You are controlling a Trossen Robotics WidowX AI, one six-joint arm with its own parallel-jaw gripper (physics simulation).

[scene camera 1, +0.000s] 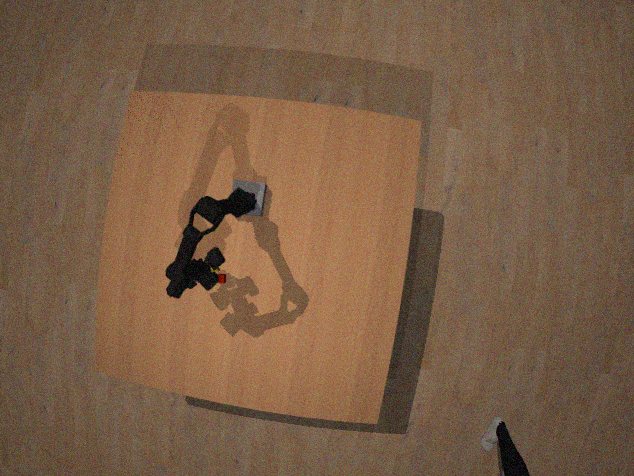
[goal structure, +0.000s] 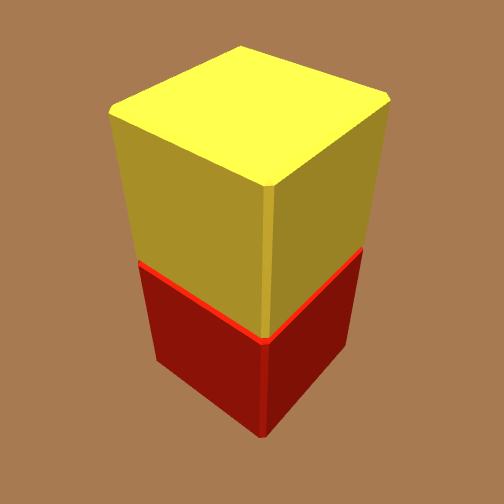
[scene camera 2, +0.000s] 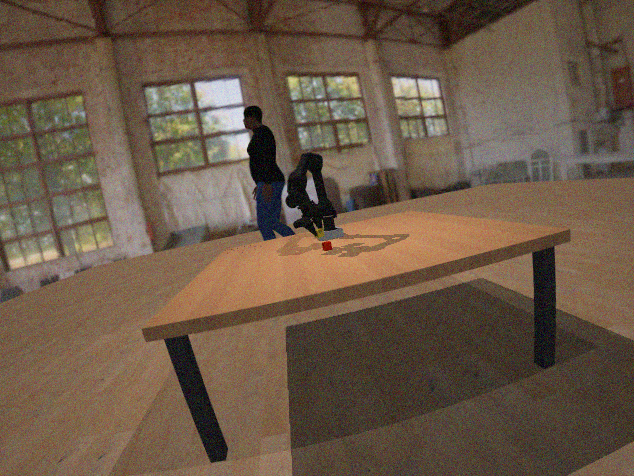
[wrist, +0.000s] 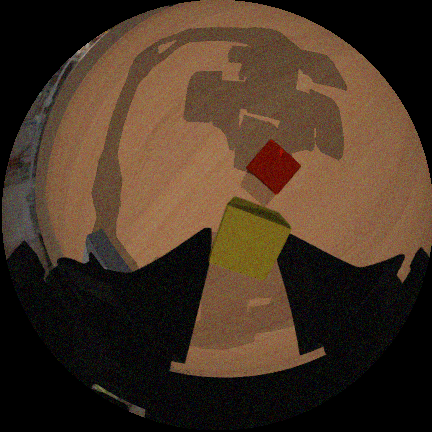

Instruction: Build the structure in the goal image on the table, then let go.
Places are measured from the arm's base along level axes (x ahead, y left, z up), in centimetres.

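Pixels of known places: gripper, fingertip midpoint: [scene camera 1: 214,267] [scene camera 2: 319,233] [wrist: 243,235]; arm's base, origin of the base link: [scene camera 1: 246,202] [scene camera 2: 329,229].
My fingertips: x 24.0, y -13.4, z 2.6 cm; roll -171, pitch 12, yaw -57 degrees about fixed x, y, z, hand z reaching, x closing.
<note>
Ahead of a thing's pixels: the offset from my fingertips to its top centre. Level surfaces: height alone.
A red cube @(dx +4.8, dy +0.9, dz -3.6 cm) [scene camera 1: 221,278] [scene camera 2: 326,245] [wrist: 273,166] sits on the table @(dz -6.9 cm) [scene camera 1: 332,307] [scene camera 2: 245,286]. A yellow cube @(dx +0.3, dy -0.1, dz +2.1 cm) [scene camera 1: 215,269] [scene camera 2: 320,233] [wrist: 249,243] is held between the two dark fingers of my gripper [scene camera 1: 213,268] [scene camera 2: 318,230] [wrist: 243,235], which is shut on it. In scene camera 2 the yellow cube shows above the table, higher than the red cube and a little to its left. In the wrist view the cubes are apart, with the red one beyond the yellow one. The fingers hide part of the yellow cube in scene camera 1.
The arm's grey base plate [scene camera 1: 260,192] [scene camera 2: 333,234] [wrist: 107,253] stands on the table behind the cubes. The arm's shadow lies across the table around the red cube. A person in black and blue [scene camera 2: 263,153] stands beyond the table.
</note>
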